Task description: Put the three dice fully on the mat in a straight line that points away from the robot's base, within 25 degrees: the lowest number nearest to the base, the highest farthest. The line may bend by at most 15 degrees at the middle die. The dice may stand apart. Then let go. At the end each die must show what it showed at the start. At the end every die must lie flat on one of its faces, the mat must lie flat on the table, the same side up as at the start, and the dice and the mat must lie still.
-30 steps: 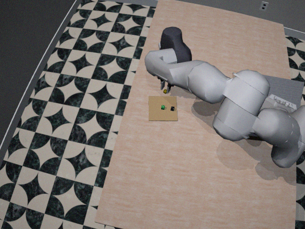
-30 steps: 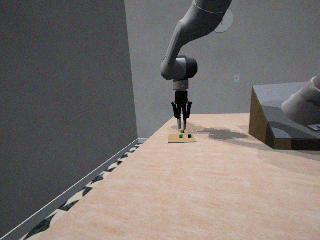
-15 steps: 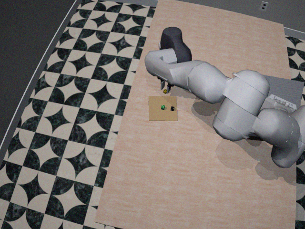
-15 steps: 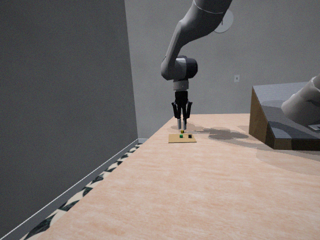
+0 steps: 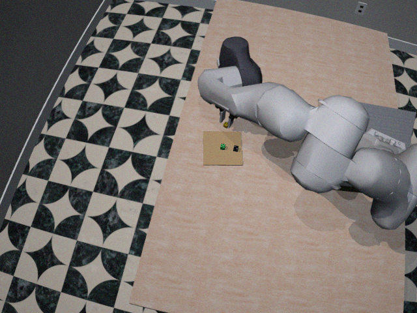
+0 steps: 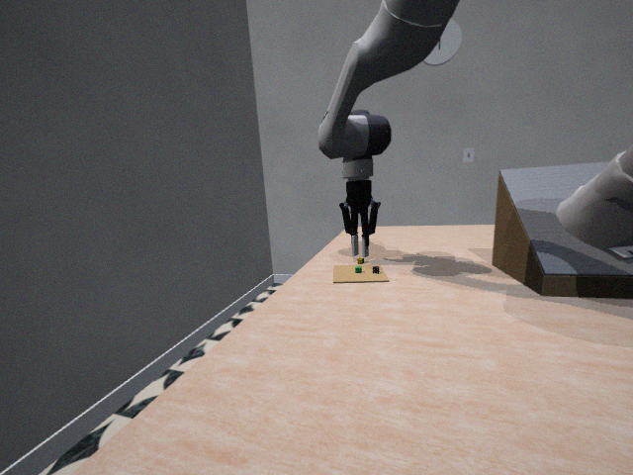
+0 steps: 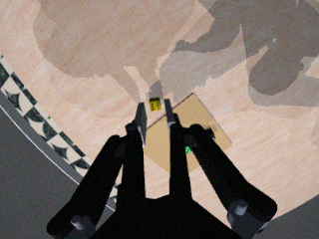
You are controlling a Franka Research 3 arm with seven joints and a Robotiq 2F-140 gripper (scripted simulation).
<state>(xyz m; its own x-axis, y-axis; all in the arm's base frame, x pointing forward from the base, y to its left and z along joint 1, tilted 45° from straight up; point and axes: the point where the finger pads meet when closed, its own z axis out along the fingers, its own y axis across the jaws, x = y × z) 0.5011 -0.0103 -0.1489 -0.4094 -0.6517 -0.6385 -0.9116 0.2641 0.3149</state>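
The yellow die is 5 cm below my hand. Round my hand: green die 10 cm to the left, 5 cm below; then tan mat 10 cm to the left, 6 cm below; then black die 5 cm behind, 10 cm to the left, 5 cm below.
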